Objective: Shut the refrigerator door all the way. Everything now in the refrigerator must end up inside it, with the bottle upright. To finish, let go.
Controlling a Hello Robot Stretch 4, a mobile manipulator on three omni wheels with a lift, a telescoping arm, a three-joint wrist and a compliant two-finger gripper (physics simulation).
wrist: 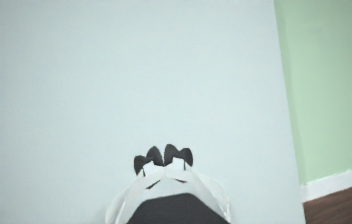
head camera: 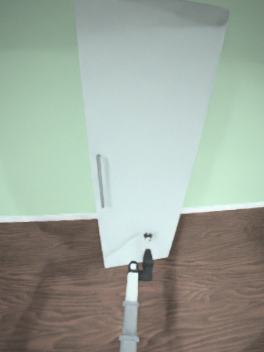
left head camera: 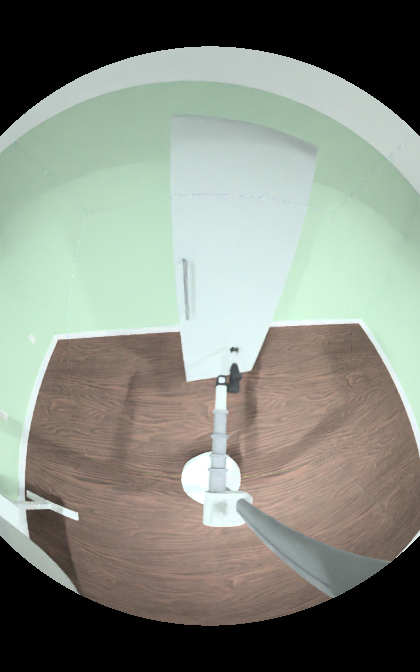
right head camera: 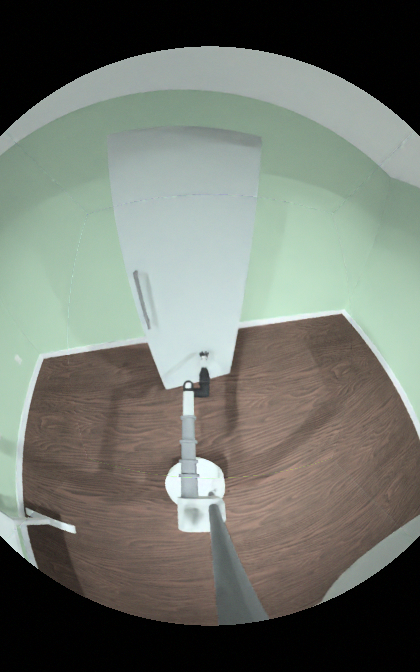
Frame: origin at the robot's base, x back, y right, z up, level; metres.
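Where they show: gripper, fingertip midpoint: (wrist: 163, 157) (head camera: 147, 232) (left head camera: 233, 346) (right head camera: 203, 350).
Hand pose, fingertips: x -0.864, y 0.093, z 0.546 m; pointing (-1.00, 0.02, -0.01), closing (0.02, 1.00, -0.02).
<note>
Each offset is from my fingertips to the top centre of the thing. "spot": to the spot under its first point. Level surfaces: height alone.
The refrigerator door (head camera: 145, 125) (left head camera: 235, 240) (right head camera: 190, 225) (wrist: 150, 75) is a tall pale grey panel against the green wall. No gap shows along its left edge. Its grey bar handle {spot: dx +0.081, dy -0.296, dz +0.499 m} (head camera: 100, 181) (left head camera: 186, 289) (right head camera: 141, 300) is upright near the left edge. My gripper (head camera: 148, 235) (left head camera: 234, 349) (right head camera: 204, 354) (wrist: 163, 157) is shut, its dark fingertips together with nothing between them. It is in front of the lower part of the door, right of the handle; whether it touches the door I cannot tell. The bottle and the other contents are hidden behind the door.
The green wall (head camera: 40, 125) (wrist: 320, 90) with its white baseboard {spot: dx -0.498, dy -1.221, dz -0.529 m} (head camera: 45, 218) runs on both sides of the refrigerator. The wooden floor {dz -0.573 m} (left head camera: 310, 430) lies below. A white angled piece (left head camera: 55, 507) (right head camera: 52, 522) stands at the far left, beside my base.
</note>
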